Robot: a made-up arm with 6 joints.
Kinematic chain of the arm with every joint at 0, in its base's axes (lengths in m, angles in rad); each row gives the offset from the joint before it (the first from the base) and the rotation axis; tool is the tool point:
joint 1: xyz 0 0 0.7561 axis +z
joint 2: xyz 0.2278 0 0 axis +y
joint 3: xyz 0 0 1.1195 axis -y
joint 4: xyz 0 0 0.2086 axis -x
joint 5: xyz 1.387 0 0 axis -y
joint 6: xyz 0.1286 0 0 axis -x
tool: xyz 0 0 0
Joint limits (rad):
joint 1: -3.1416..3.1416
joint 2: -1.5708..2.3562
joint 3: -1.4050..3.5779
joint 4: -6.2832..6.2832
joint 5: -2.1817..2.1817
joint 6: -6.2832..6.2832
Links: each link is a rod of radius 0.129 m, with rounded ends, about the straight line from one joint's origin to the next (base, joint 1, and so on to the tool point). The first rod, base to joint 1, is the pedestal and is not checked.
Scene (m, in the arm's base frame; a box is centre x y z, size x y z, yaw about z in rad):
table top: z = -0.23
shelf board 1: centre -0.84 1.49 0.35 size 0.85 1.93 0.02 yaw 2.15
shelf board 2: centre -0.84 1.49 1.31 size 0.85 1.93 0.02 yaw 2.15
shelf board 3: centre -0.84 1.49 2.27 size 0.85 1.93 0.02 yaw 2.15
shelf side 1: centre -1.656 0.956 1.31 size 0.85 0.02 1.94 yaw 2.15
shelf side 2: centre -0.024 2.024 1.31 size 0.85 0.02 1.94 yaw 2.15
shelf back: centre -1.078 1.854 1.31 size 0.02 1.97 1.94 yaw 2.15
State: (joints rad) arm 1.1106 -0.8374 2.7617 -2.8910 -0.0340 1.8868
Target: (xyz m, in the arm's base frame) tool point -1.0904 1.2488 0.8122
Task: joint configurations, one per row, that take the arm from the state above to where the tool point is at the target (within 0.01 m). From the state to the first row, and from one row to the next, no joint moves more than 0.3 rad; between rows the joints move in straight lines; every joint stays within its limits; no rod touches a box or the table.
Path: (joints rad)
1: 0.8455 -0.7376 2.8783 -2.8987 -0.1375 1.8868
2: 0.5803 -0.6377 2.9949 -2.9063 -0.2410 1.8868
3: 0.3152 -0.5379 3.1115 -2.9140 -0.3445 1.8868
4: 0.0500 -0.4380 3.2281 -2.9216 -0.4480 1.8868
5: -0.2151 -0.3382 3.3447 -2.9293 -0.5514 1.8868
6: -0.4803 -0.2383 3.4613 -2.9370 -0.6549 1.8868
7: -0.7454 -0.1385 3.5779 -2.9446 -0.7584 1.8868
8: -0.7807 -0.2904 3.3881 -2.9224 -0.5359 1.8868
9: -0.8159 -0.4424 3.1984 -2.9002 -0.3133 1.8868
10: -0.8512 -0.5944 3.0086 -2.8780 -0.0908 1.8868

